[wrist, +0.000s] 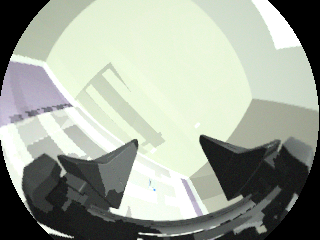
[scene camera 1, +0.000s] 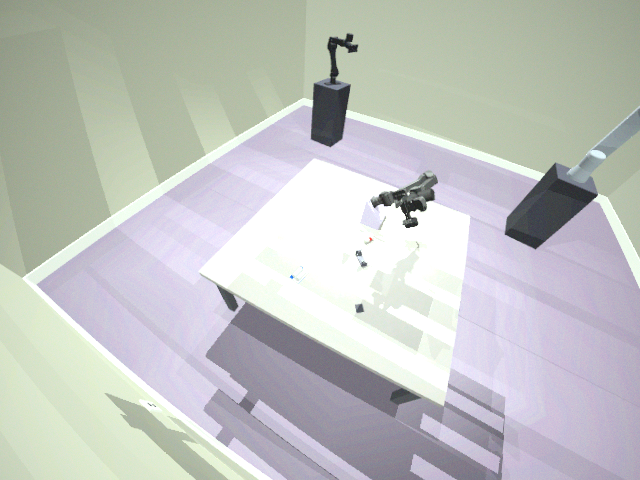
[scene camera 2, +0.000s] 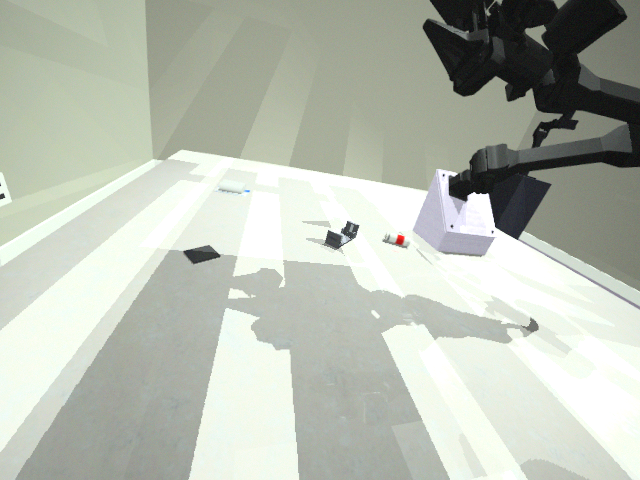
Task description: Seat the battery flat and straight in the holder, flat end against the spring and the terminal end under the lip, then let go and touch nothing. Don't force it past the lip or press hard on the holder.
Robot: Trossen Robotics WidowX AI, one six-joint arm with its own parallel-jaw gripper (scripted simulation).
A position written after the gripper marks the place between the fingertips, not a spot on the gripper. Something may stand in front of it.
Note:
The gripper point(scene camera 1: 399, 217) is open and holds nothing.
The gripper shows as well in the wrist view point(wrist: 169, 140).

